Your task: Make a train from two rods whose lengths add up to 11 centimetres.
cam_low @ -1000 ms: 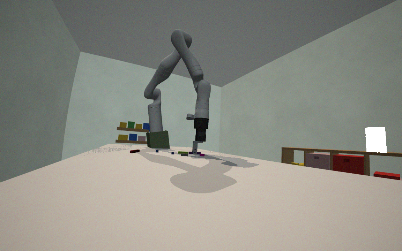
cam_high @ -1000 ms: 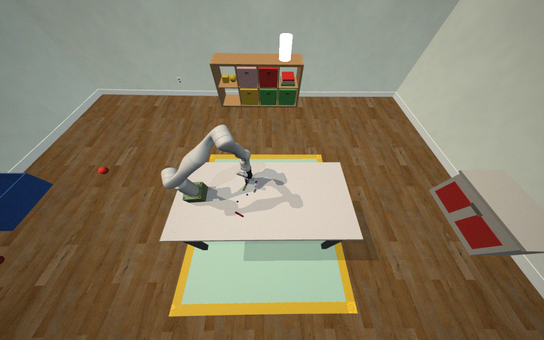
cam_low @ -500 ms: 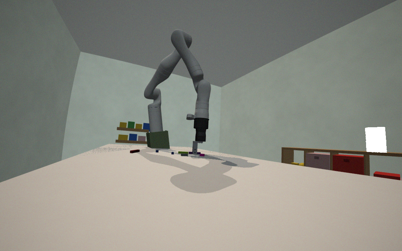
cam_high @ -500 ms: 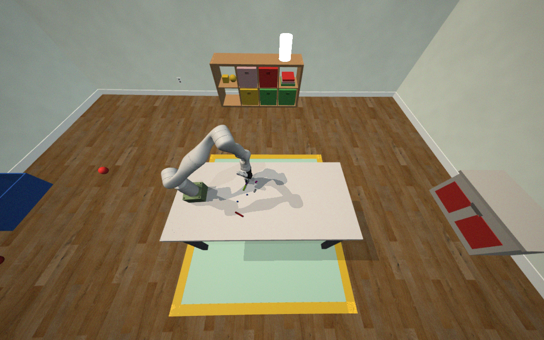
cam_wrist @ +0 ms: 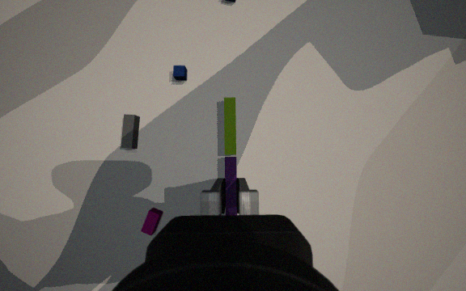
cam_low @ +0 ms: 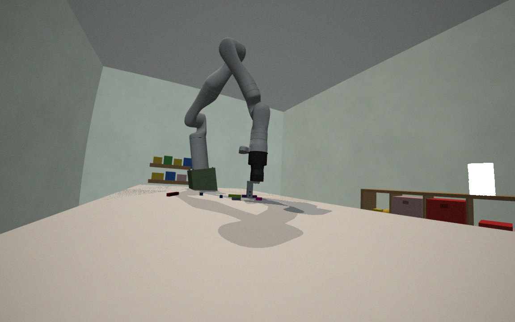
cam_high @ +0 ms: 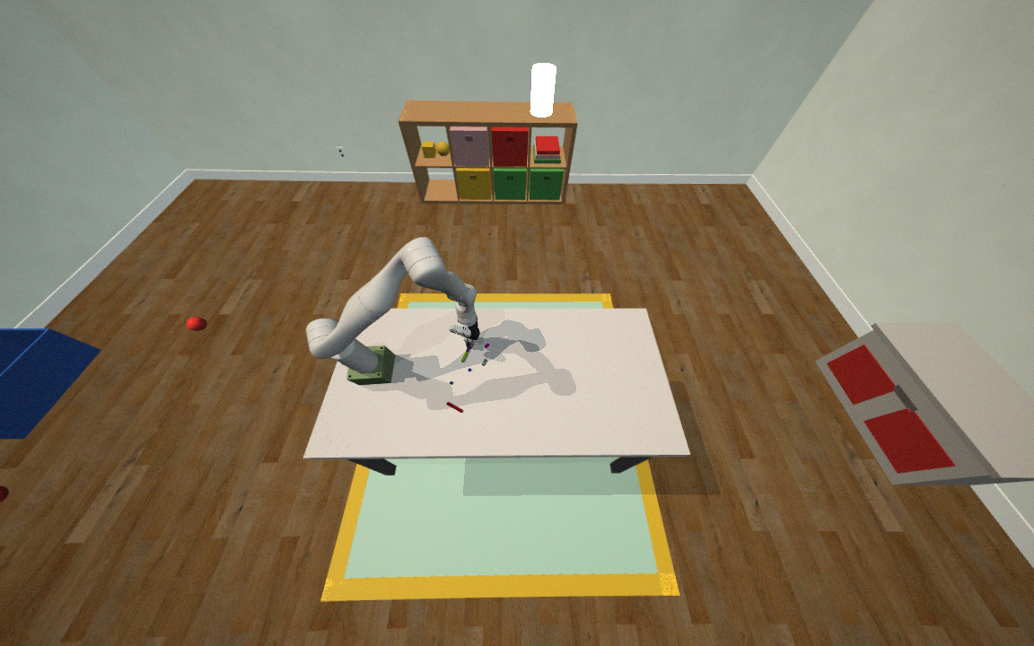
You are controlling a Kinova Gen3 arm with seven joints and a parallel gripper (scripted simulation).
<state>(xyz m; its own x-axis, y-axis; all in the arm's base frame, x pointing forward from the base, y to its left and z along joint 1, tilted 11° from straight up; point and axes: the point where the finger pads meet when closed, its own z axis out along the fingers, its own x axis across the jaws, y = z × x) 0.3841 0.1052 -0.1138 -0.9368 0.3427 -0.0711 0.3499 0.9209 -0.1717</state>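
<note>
Now: the purple rod 1 cm below my hand. Also, from my hand: magenta rod 8 cm ahead, 1 cm below; then lime rod 5 cm to the right, 2 cm behind, 1 cm below; then grey rod 8 cm to the right, 7 cm ahead, 1 cm below.
</note>
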